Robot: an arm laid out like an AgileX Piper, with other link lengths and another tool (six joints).
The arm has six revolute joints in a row. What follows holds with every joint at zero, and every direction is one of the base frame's.
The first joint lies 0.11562 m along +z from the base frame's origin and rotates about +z.
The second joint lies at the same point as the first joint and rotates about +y.
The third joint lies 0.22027 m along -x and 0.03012 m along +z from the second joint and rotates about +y.
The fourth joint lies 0.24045 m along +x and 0.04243 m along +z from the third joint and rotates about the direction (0.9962, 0, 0.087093).
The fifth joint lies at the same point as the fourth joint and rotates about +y.
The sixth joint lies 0.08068 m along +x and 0.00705 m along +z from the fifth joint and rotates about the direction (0.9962, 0, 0.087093).
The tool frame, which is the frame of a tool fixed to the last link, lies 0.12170 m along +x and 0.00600 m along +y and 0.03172 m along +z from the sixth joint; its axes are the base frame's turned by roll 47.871, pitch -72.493 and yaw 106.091 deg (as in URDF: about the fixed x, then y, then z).
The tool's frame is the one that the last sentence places.
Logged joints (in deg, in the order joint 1, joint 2, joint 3, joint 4, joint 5, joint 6), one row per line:
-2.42 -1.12 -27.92 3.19 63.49 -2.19
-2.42 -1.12 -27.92 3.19 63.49 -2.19
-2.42 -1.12 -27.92 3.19 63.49 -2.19
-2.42 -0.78 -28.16 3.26 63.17 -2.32
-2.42 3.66 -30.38 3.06 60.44 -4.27
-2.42 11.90 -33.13 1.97 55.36 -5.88
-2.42 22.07 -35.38 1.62 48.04 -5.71
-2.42 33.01 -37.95 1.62 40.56 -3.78
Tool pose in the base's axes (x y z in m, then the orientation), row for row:
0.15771 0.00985 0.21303 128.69 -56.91 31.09
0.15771 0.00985 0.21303 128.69 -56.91 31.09
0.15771 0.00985 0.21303 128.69 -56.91 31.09
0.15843 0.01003 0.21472 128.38 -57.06 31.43
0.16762 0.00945 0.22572 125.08 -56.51 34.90
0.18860 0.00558 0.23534 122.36 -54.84 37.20
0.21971 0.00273 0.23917 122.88 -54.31 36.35
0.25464 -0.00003 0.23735 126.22 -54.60 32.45
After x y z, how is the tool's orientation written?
As angles about the fixed x, y, z axes (roll, pitch, yaw), in degrees.
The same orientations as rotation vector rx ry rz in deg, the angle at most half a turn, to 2 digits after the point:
127.63 2.13 80.40
127.63 2.13 80.40
127.63 2.13 80.40
127.44 2.19 80.66
125.78 4.05 81.03
124.31 5.79 79.84
124.58 5.60 78.93
126.35 3.44 77.92

